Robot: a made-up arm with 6 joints. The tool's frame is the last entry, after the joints. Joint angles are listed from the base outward. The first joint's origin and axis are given. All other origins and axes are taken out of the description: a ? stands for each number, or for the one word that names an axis. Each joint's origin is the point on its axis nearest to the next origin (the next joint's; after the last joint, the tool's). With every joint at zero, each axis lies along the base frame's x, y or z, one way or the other. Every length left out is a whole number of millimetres.
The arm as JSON. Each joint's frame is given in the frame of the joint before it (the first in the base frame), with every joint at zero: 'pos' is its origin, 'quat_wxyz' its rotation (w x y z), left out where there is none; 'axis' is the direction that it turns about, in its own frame. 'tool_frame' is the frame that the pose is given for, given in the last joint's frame.
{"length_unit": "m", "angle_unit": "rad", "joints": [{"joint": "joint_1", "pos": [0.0, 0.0, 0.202], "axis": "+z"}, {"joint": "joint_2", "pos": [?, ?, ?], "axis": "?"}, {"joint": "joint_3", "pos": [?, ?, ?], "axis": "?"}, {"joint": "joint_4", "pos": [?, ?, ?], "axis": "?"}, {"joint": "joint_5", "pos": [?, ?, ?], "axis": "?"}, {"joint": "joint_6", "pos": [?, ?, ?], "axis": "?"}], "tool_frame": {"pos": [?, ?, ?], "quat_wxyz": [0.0, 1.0, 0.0, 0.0]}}
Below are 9 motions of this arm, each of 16 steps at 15 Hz.
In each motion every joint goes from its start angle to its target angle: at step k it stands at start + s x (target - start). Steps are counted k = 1, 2, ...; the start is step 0. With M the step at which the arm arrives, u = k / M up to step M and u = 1 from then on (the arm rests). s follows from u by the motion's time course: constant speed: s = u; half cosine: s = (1 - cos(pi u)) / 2; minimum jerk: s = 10 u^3 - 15 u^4 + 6 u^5.
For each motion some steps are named. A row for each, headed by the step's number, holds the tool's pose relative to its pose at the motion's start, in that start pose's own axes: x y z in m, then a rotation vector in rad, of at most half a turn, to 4 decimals.
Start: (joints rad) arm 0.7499 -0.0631 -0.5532 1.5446 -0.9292 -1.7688
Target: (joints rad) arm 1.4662 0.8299 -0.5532 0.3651 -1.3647 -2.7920
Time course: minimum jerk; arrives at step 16
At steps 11, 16:
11: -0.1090 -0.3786 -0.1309 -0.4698 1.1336 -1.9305
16: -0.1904 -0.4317 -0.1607 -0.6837 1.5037 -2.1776

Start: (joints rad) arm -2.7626 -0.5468 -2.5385 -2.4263 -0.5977 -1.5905
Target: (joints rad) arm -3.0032 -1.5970 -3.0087 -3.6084 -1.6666 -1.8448
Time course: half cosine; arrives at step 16
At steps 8, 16:
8: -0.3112 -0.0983 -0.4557 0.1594 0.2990 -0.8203
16: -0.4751 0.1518 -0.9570 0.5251 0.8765 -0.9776

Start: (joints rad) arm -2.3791 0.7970 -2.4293 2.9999 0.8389 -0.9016
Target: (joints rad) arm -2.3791 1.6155 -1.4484 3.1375 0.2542 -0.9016
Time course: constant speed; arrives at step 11
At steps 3, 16:
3: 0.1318 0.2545 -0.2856 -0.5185 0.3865 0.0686
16: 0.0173 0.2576 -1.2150 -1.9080 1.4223 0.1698

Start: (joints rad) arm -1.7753 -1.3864 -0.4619 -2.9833 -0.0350 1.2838
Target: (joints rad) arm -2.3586 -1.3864 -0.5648 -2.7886 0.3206 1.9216
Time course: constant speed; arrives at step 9
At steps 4, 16:
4: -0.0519 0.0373 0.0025 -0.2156 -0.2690 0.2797
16: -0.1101 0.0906 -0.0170 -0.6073 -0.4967 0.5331

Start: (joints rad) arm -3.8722 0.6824 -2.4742 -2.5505 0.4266 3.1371
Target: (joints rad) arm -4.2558 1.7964 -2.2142 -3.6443 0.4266 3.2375
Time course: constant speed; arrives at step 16
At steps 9, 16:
9: -0.3758 0.5695 -0.2742 -0.1819 -0.6808 -0.6205
16: -0.4733 0.8390 -0.7541 -0.1662 -1.3569 -0.7526

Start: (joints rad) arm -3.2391 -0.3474 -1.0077 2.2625 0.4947 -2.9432
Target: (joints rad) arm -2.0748 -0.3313 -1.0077 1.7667 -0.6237 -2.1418
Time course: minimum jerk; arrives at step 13
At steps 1, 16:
1: 0.0010 -0.0019 0.0007 0.0038 -0.0018 0.0020
16: 0.3121 -0.3843 -0.0978 0.3515 -0.2539 0.0936

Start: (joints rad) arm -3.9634 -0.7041 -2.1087 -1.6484 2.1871 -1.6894
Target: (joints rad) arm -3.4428 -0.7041 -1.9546 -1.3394 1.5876 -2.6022
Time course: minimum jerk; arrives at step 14
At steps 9, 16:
9: 0.1206 0.0619 -0.0527 -0.7796 0.2059 -0.9954
16: 0.1518 0.0619 -0.0841 -1.0963 0.1946 -1.2374

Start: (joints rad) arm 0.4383 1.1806 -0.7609 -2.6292 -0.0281 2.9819
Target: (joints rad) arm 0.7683 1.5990 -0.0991 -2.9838 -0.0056 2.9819
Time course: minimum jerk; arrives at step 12
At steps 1, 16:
1: -0.0028 0.0008 0.0011 -0.0026 -0.0048 -0.0032
16: -0.4267 0.2541 -0.1173 -0.4820 -0.9952 -0.5044

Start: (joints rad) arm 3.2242 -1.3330 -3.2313 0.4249 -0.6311 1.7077
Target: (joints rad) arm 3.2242 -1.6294 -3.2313 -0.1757 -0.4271 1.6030
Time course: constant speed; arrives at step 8
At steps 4, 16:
4: -0.0999 -0.0898 0.0553 0.0199 -0.2015 -0.2806
16: -0.1939 -0.1827 0.0886 0.0726 -0.3410 -0.5977

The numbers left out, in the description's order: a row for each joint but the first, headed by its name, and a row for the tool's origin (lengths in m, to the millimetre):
joint_2: xyz 0.0 0.0 0.0, axis +y
joint_3: xyz 0.072 0.0 0.385, axis +y
joint_4: xyz 0.115 0.0 -0.51, axis -z
joint_5: xyz 0.0 0.0 0.0, axis +y
joint_6: xyz 0.069 0.0 -0.088, axis -z
tool: xyz 0.0 0.0 0.0

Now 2 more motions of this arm.
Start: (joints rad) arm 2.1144 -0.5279 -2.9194 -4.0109 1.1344 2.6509
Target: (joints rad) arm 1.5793 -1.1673 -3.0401 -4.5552 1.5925 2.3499
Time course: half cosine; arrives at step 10
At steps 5, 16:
5: 0.2117 0.2042 0.2571 0.0528 0.6724 -0.5474
16: 0.5748 0.3034 0.4057 0.0364 1.3735 -1.0053

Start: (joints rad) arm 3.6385 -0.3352 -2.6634 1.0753 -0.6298 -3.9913
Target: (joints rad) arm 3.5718 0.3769 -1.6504 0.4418 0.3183 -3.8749
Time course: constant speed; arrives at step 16
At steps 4, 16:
4: 0.3090 -0.0523 -0.0465 -0.1848 0.4860 -0.3024
16: 0.7815 -0.5160 -0.7184 -0.4800 2.3296 -0.7439

